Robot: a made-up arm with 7 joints. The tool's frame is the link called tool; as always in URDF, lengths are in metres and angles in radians. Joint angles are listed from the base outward.
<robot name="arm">
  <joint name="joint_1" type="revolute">
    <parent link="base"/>
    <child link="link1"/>
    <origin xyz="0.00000 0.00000 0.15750" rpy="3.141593 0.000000 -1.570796"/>
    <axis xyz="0 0 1"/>
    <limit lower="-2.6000" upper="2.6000"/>
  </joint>
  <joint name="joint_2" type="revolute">
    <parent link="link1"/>
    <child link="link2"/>
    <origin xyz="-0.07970 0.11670 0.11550" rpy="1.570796 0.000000 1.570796"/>
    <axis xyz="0 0 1"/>
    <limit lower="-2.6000" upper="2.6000"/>
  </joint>
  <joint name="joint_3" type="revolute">
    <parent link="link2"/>
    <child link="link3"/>
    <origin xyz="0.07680 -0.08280 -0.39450" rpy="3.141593 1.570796 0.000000"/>
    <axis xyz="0 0 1"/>
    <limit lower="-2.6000" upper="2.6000"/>
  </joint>
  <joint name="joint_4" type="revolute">
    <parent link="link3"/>
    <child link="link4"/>
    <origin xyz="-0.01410 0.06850 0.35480" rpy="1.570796 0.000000 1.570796"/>
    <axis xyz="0 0 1"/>
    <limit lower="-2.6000" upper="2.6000"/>
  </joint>
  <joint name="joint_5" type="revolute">
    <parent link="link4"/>
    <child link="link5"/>
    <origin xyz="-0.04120 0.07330 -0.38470" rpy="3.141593 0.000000 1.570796"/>
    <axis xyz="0 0 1"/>
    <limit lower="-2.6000" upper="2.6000"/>
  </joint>
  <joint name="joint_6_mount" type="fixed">
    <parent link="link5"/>
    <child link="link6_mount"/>
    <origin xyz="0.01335 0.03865 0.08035" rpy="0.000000 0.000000 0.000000"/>
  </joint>
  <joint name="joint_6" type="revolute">
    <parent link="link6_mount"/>
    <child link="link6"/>
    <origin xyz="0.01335 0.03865 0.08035" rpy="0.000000 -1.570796 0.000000"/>
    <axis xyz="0 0 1"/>
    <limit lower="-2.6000" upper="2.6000"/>
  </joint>
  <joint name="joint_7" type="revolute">
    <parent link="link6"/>
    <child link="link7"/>
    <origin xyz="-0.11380 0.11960 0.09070" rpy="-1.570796 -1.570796 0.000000"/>
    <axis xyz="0 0 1"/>
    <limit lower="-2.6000" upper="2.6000"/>
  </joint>
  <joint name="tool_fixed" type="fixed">
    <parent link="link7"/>
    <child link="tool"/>
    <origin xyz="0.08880 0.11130 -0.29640" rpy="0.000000 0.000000 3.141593"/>
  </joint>
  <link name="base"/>
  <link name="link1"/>
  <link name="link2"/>
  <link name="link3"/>
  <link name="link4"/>
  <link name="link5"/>
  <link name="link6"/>
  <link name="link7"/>
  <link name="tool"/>
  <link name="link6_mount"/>
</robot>
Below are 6 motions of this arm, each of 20 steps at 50 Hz.
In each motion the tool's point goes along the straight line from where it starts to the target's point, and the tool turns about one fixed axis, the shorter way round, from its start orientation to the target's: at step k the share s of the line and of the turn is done. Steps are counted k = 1, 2, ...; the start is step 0. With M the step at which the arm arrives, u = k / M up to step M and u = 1 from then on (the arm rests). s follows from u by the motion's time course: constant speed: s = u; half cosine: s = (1 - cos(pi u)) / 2; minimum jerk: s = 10 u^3 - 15 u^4 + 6 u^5.
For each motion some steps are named. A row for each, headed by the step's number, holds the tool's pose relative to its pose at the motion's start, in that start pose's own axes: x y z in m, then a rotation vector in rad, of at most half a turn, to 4 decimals.
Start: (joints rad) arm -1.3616 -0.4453 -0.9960 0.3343 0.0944 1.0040 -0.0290
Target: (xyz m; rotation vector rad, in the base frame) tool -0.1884 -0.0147 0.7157 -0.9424 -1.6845 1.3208
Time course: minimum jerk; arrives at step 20
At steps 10, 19, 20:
10: -0.2045 0.0439 0.0175 0.0823 -0.2999 -0.4424
19: -0.4085 0.0877 0.0349 0.1643 -0.5990 -0.8839
20: -0.4090 0.0878 0.0350 0.1645 -0.5997 -0.8849

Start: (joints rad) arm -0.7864 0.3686 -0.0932 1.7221 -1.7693 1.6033 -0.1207
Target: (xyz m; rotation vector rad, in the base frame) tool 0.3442 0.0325 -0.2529 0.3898 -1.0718 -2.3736
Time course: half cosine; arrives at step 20
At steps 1, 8, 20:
1: 0.0000 -0.0028 0.0005 -0.0046 -0.0012 0.0002
8: 0.0017 -0.1570 0.0264 -0.2565 -0.0687 0.0098
20: 0.0050 -0.4546 0.0763 -0.7424 -0.1990 0.0284

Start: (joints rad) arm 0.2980 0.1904 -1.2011 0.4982 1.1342 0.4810 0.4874
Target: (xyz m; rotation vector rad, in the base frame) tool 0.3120 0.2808 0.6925 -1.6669 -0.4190 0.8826
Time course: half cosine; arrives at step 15
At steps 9, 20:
9: 0.1739 -0.0026 0.0796 0.0409 -0.4072 0.0824
20: 0.2657 -0.0039 0.1216 0.0626 -0.6221 0.1259

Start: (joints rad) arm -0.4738 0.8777 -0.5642 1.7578 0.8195 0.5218 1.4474
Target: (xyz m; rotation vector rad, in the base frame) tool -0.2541 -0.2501 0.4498 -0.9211 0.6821 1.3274
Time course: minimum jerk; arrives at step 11
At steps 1, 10, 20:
1: -0.0004 0.0003 0.0000 -0.0005 0.0011 -0.0001
10: -0.0546 0.0446 0.0039 -0.0765 0.1702 -0.0138
20: -0.0550 0.0449 0.0039 -0.0770 0.1714 -0.0139

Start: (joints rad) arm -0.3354 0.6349 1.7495 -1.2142 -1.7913 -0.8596 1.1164
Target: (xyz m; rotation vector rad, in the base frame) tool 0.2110 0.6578 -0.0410 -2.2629 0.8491 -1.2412
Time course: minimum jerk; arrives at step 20
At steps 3, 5, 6, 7, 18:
3: 0.0001 -0.0029 0.0003 0.0038 -0.0038 0.0116
5: 0.0003 -0.0111 0.0010 0.0146 -0.0147 0.0451
6: 0.0004 -0.0175 0.0016 0.0231 -0.0232 0.0711
7: 0.0006 -0.0253 0.0022 0.0333 -0.0335 0.1025
18: 0.0025 -0.1066 0.0094 0.1402 -0.1411 0.4323

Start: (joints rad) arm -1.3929 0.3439 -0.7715 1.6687 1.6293 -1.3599 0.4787
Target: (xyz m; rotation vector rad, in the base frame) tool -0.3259 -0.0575 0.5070 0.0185 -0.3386 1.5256
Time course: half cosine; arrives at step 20
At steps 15, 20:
15: 0.0609 0.0890 -0.0014 -0.5949 0.2540 -0.2396
20: 0.0714 0.1043 -0.0016 -0.6969 0.2976 -0.2808

